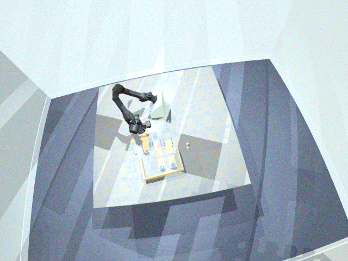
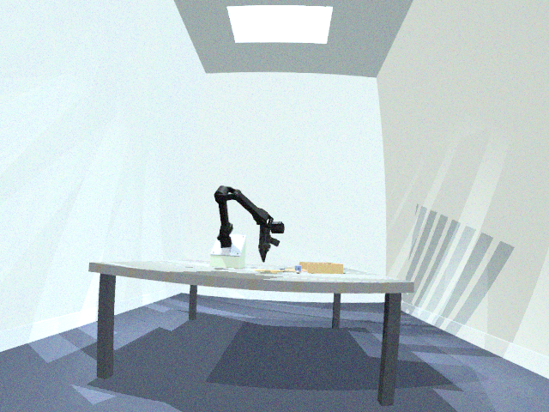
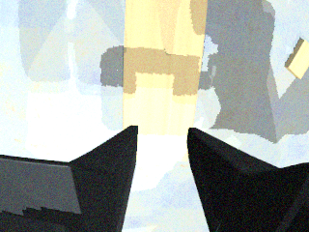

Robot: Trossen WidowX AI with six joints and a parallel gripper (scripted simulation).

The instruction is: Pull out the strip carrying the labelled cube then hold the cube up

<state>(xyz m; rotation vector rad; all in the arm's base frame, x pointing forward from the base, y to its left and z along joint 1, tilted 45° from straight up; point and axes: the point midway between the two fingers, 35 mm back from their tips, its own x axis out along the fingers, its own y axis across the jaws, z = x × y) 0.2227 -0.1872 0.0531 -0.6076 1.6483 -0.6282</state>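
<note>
My gripper tip is 8 cm short of the pale orange strip and 4 cm above it.
</note>
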